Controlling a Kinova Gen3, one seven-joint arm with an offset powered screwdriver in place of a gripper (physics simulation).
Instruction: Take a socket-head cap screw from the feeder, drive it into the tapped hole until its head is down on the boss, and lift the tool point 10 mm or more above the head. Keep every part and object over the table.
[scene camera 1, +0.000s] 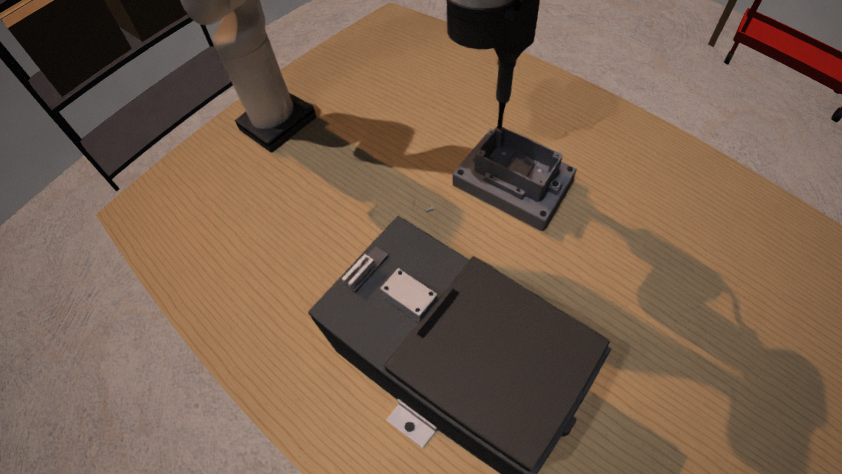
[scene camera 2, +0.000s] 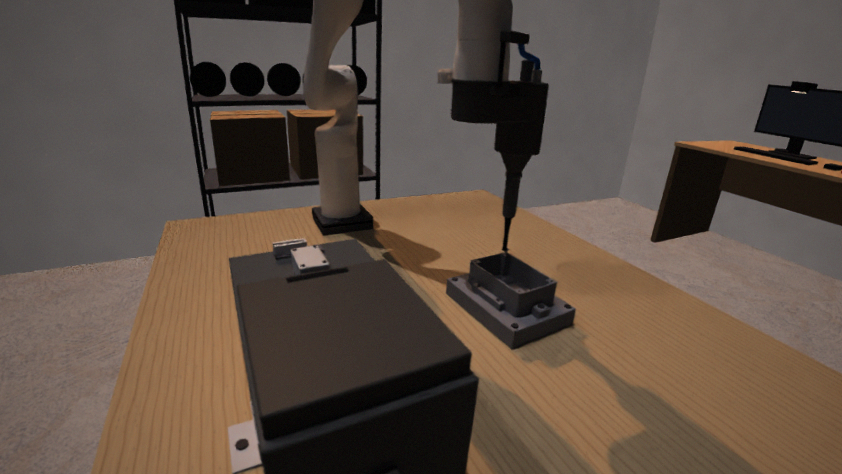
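Note:
My screwdriver points straight down, its thin bit at the back corner of the dark open-topped housing. In scene camera 2 a tiny pale spot shows right under the bit; whether it is a screw, and whether it is held, is too small to tell. The tapped hole under the bit is hidden. The housing sits upright on the grey fixture plate. The dark feeder stands apart from it, with a silver pick-up block on its low end.
A small pale screw-like piece lies on the wooden table between feeder and fixture. A white plate with holes is on the feeder. The arm's base stands at the back. The housing walls rise beside the bit.

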